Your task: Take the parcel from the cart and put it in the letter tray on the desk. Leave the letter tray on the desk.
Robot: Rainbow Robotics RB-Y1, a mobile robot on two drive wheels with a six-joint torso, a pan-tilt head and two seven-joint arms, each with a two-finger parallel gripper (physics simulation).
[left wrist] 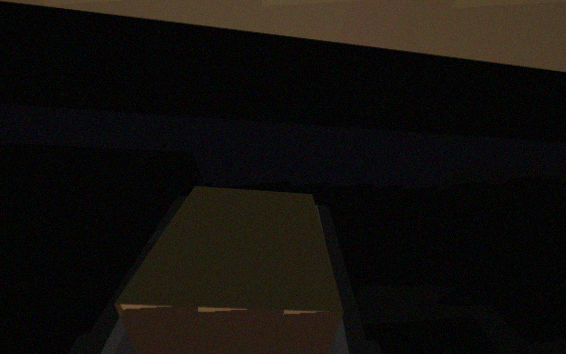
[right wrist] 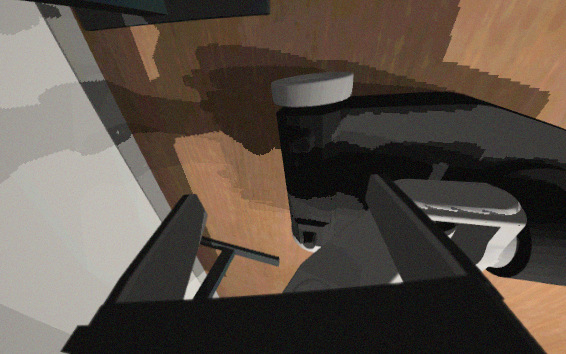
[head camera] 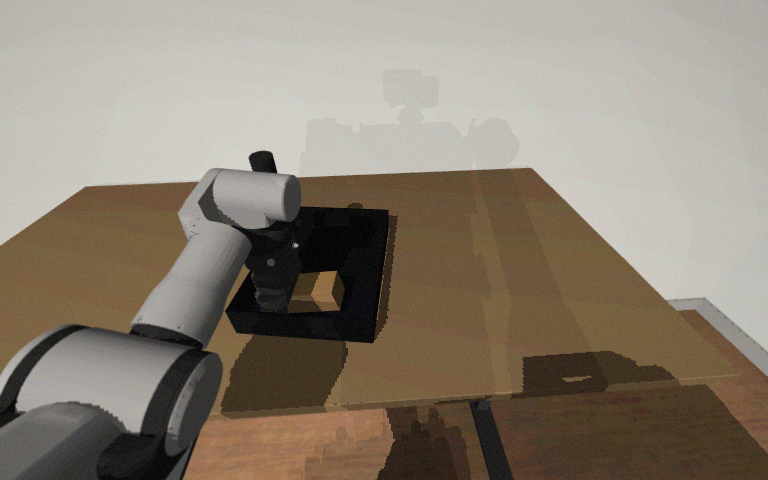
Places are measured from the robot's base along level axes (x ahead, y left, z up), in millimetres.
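Pixels of known places: left gripper, between the fingertips: (left wrist: 254,213) (head camera: 287,302); right gripper, between the fingertips: (right wrist: 283,196).
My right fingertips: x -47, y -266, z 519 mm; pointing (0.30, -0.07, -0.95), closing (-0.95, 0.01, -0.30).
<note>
Behind a point stands the place of what it marks.
A tan box-shaped parcel (head camera: 325,289) @[x 307, y 27, z 1025 mm] (left wrist: 240,250) @[x 353, y 130, z 989 mm] is inside the outline of the black letter tray (head camera: 305,328) @[x 264, y 68, z 980 mm] (left wrist: 280,75), near the tray's near wall. My left gripper (head camera: 277,305) @[x 352, y 109, z 955 mm] (left wrist: 254,213) @[x 352, y 109, z 955 mm] reaches down into the tray and is shut on the parcel, one finger at each side of it. Whether the parcel touches the tray floor is too dark to tell. The tray lies on the wooden desk (head camera: 441,316) @[x 265, y -182, z 950 mm], left of the picture's middle. My right gripper (right wrist: 283,196) @[x -47, y -266, z 519 mm] is open and empty, away from the desk top, above the floor. The cart does not show clearly.
A pale wall (head camera: 623,141) @[x 826, y -1046, z 1014 mm] stands behind the desk. A dark desk leg (head camera: 491,441) shows below the desk's near edge. In the right wrist view, the robot's dark base (right wrist: 400,135) @[x -205, y -164, z 169 mm] is beside my right gripper, with wooden floor (right wrist: 250,175) @[x 303, y 89, z 0 mm] and a wall (right wrist: 45,225) @[x 949, y 55, z 450 mm] at the left.
</note>
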